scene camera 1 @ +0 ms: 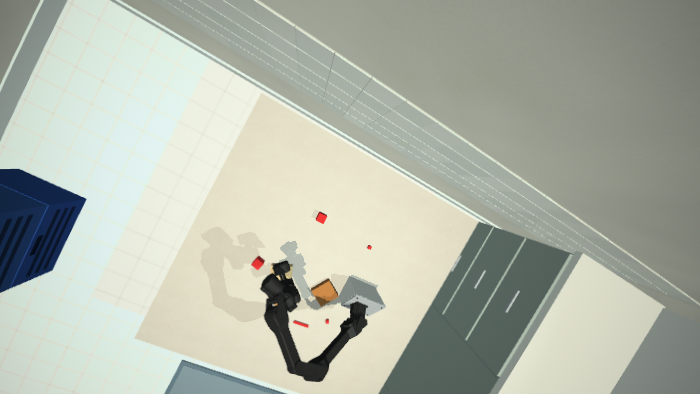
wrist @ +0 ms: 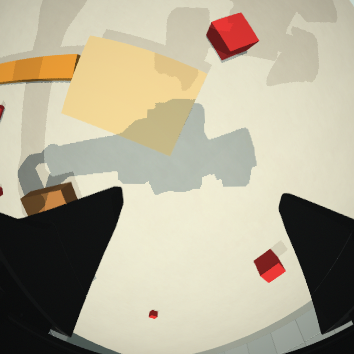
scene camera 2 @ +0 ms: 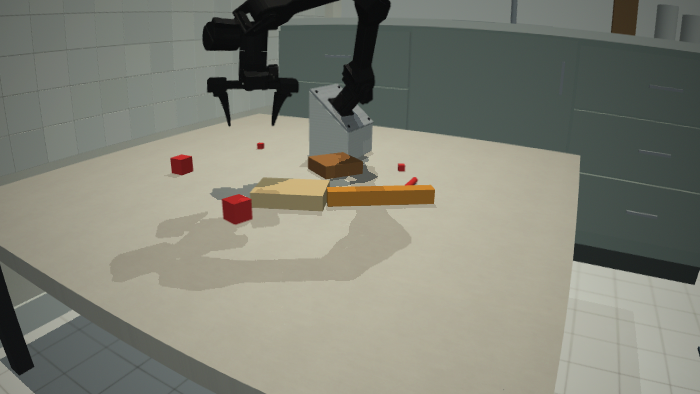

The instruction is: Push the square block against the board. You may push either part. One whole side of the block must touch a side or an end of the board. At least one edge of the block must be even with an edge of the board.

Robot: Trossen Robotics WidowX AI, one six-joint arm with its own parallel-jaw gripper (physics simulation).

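Places are measured from the arm's base along level axes (x ahead, y left, z up), in metres.
Pixels of known places: gripper, fingertip midpoint: (scene camera 1: 287, 273) (wrist: 204, 198) (scene camera 2: 251, 125); arm's base at its link origin: (scene camera 1: 359, 305) (scene camera 2: 340, 107).
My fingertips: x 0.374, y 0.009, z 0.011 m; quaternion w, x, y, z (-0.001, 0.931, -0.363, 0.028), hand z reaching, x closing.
Note:
For each thing: its top centre in the pictures, then the offset to it from my fingertips.
- flat tan block at its top centre: (wrist: 126, 89) (scene camera 2: 291, 186) (scene camera 1: 280, 280) 0.098 m left, 0.006 m back, 0.117 m down
- squarish brown block at its top centre: (wrist: 50, 222) (scene camera 2: 334, 159) (scene camera 1: 325, 293) 0.060 m left, 0.236 m back, 0.117 m down
- red cube at its top centre: (wrist: 235, 30) (scene camera 2: 236, 199) (scene camera 1: 257, 264) 0.073 m left, 0.130 m ahead, 0.108 m down
- red rod at its top centre: (scene camera 2: 409, 181) (scene camera 1: 300, 324) 0.271 m left, 0.219 m back, 0.134 m down
A flat tan block (scene camera 2: 290, 187) (wrist: 125, 80) lies by the end of a long, narrow orange bar (scene camera 2: 380, 196) (wrist: 40, 68). One tan side meets or nearly meets the bar's end, at a slight angle; contact is unclear. A squarish brown block (scene camera 1: 324, 291) (scene camera 2: 327, 162) (wrist: 54, 200) lies apart from both, near the robot base. By looks alone I cannot tell for certain which parts are the named block and board. My gripper (scene camera 2: 251, 125) (wrist: 204, 198) is open and empty, high above the table. In scene camera 1 the arm hides most of the tan block and the bar.
One red cube (scene camera 1: 258, 263) (scene camera 2: 237, 209) (wrist: 233, 35) lies near the tan block; another (scene camera 1: 321, 218) (scene camera 2: 181, 164) (wrist: 270, 265) lies farther off. Tiny red cubes (scene camera 1: 369, 247) (scene camera 2: 401, 167) and a red rod (scene camera 1: 300, 324) (scene camera 2: 411, 181) lie around. The grey base (scene camera 2: 327, 125) stands behind the brown block.

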